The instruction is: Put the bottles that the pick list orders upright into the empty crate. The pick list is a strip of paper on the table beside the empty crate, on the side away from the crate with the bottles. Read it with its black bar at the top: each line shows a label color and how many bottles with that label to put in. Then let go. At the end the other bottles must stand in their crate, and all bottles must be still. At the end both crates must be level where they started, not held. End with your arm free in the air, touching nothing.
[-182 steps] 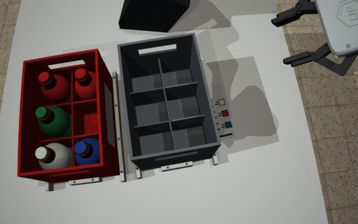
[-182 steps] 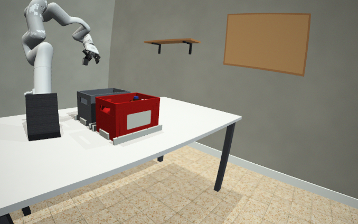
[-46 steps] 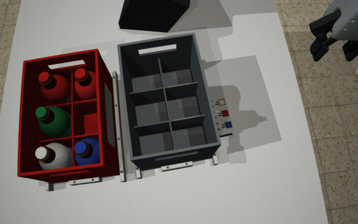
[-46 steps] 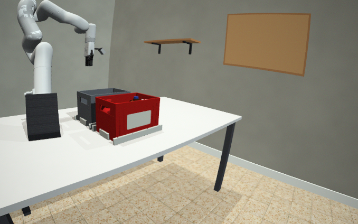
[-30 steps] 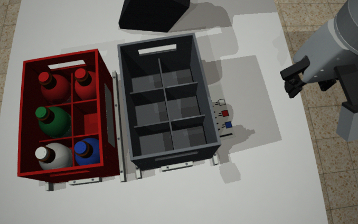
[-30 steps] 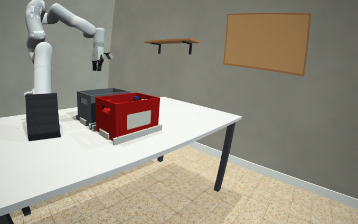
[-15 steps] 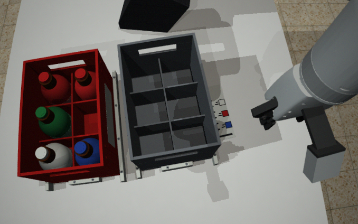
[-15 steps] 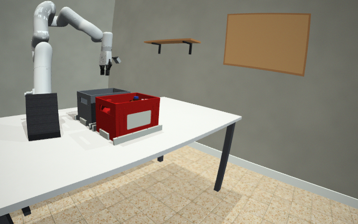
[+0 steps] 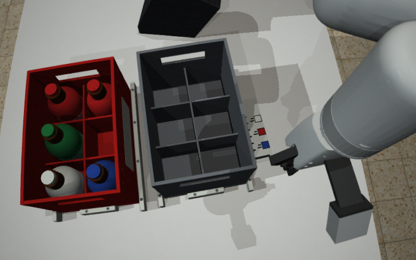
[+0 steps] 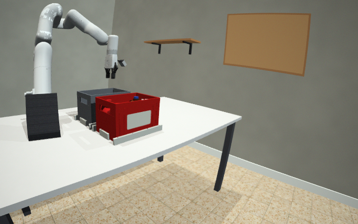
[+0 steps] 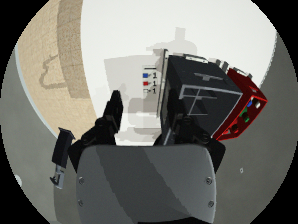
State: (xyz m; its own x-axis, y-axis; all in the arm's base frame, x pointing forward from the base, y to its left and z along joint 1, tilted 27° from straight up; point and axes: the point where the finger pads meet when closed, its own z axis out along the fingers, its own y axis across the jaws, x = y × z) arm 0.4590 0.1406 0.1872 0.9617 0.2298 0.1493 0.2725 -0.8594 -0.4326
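My hand is 2 cm short of the blue bottle, 36 cm to the left of it and 16 cm above it. The rest, counted from my hand: grey crate 11 cm behind, 19 cm to the right, 17 cm below; pick list 13 cm behind, 5 cm to the right, 25 cm below; white-label bottle 4 cm ahead, 45 cm to the right, 16 cm below.
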